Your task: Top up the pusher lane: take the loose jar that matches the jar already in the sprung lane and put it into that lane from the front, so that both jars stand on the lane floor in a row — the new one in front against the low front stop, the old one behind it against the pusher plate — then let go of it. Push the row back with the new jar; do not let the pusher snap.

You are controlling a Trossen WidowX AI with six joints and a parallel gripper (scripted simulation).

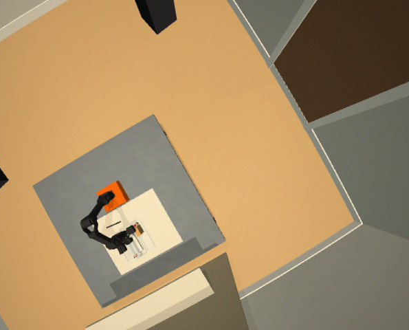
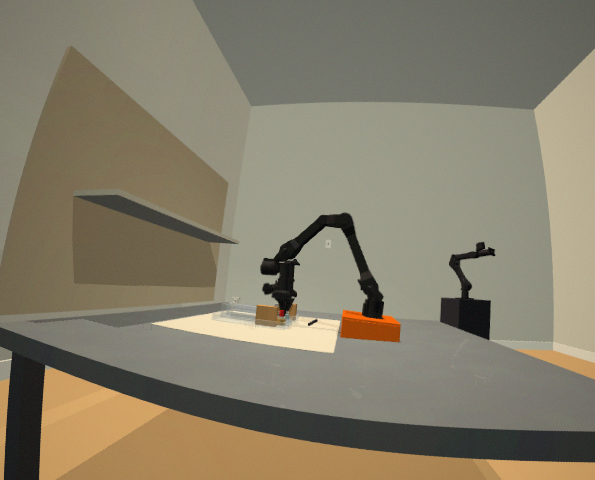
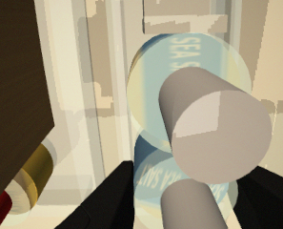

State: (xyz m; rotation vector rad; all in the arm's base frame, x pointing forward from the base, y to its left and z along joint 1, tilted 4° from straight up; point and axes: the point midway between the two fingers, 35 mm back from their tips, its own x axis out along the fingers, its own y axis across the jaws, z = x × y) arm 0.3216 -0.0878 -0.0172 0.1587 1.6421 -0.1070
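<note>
The thin black strip lies 120 mm behind my gripper tip, 90 mm to the right of it and 30 mm below it. Also, from my gripper tip: grey shelf 500 mm ahead, 330 mm above, 60 mm to the right.
</note>
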